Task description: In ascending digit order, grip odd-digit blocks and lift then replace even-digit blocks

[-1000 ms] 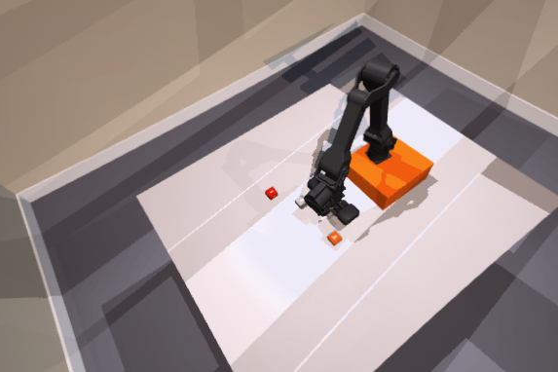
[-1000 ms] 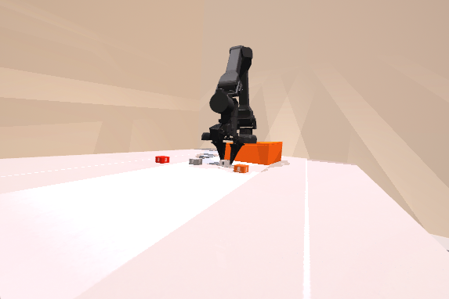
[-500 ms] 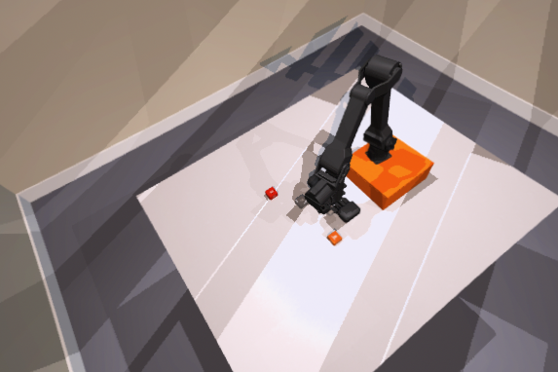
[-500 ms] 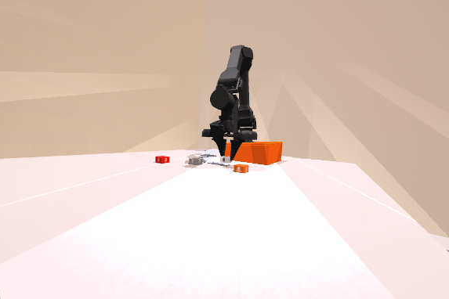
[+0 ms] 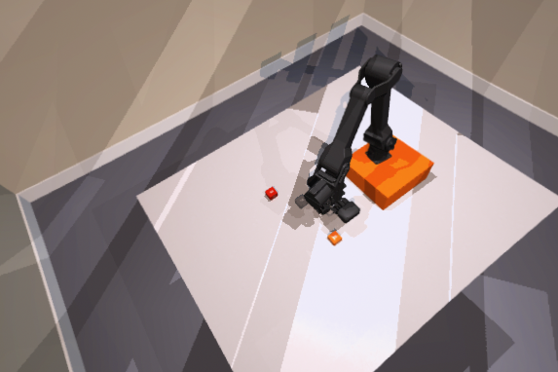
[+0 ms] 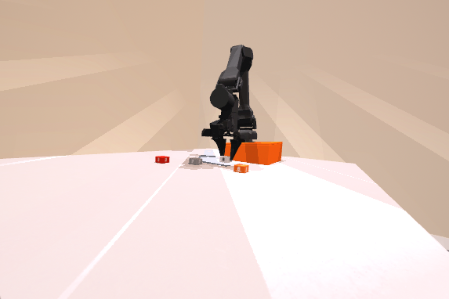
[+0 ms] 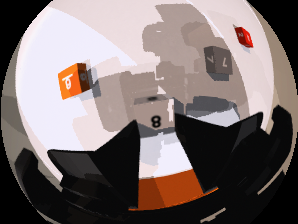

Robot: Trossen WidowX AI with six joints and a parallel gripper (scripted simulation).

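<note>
The white block is 1 cm ahead of my gripper tip. Also, from my gripper tip: grey block: 7 cm ahead, 8 cm to the right, 1 cm below; then red block: 14 cm ahead, 16 cm to the right, 1 cm below; then orange block: 4 cm ahead, 9 cm to the left, 1 cm below.
</note>
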